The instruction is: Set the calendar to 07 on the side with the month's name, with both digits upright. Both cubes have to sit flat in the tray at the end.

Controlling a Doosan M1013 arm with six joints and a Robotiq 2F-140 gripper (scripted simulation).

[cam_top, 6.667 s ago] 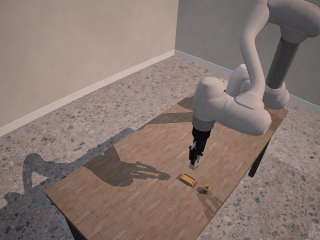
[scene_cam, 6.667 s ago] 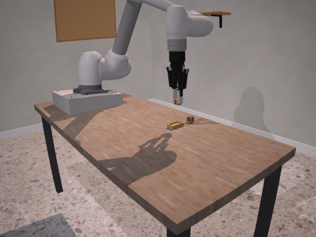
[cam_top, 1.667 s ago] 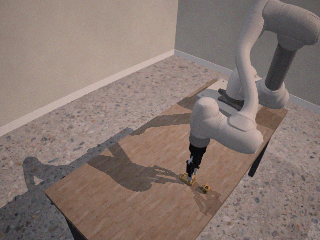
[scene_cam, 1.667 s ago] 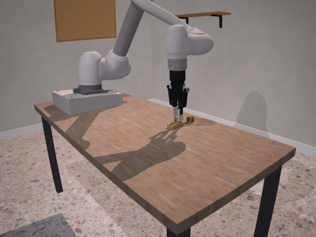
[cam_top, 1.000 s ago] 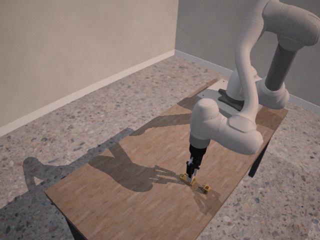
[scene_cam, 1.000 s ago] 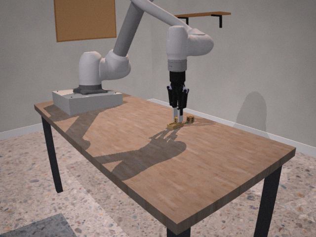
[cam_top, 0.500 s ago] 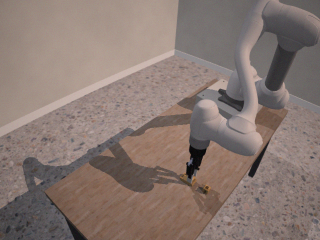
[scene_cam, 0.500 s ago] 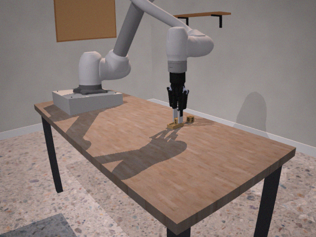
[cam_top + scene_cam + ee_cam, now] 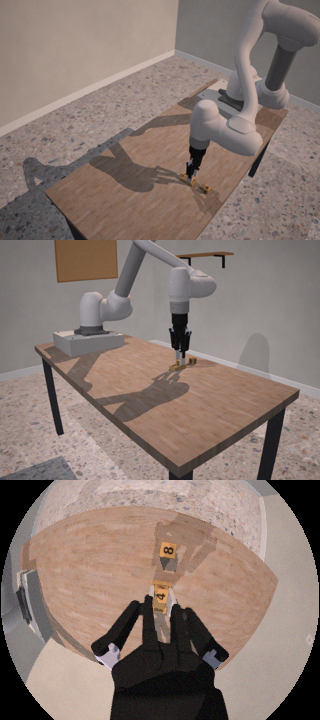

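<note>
My gripper is now 20 mm to the left of the tray and 40 mm above it.
</note>
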